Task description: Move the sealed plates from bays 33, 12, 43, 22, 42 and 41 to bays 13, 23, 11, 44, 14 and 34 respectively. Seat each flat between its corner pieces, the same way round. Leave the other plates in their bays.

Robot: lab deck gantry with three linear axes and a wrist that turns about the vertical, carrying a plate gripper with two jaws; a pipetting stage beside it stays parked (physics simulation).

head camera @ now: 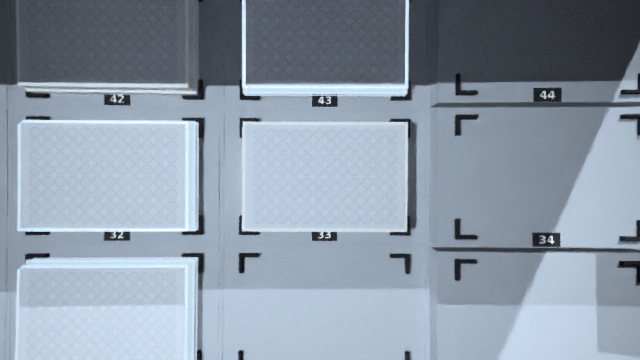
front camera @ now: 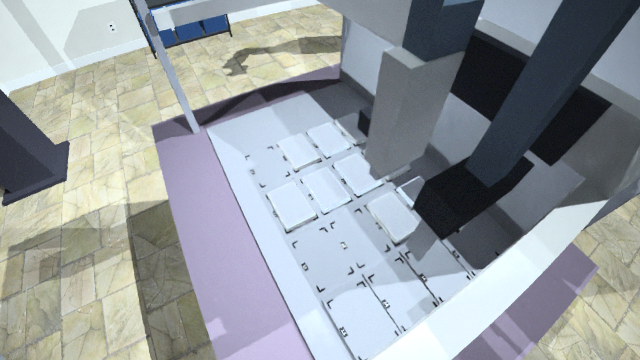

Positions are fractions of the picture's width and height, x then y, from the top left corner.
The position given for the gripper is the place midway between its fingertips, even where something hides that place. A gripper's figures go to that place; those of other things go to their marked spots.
Labels:
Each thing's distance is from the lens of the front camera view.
gripper (front camera: 0.68, 0.66): 0.54 m
tall wall (front camera: 0.85, 0.52): 0.72 m
bay 23 (front camera: 0.57, 0.68): 0.67 m
bay 34 (front camera: 0.70, 0.77): 0.68 m

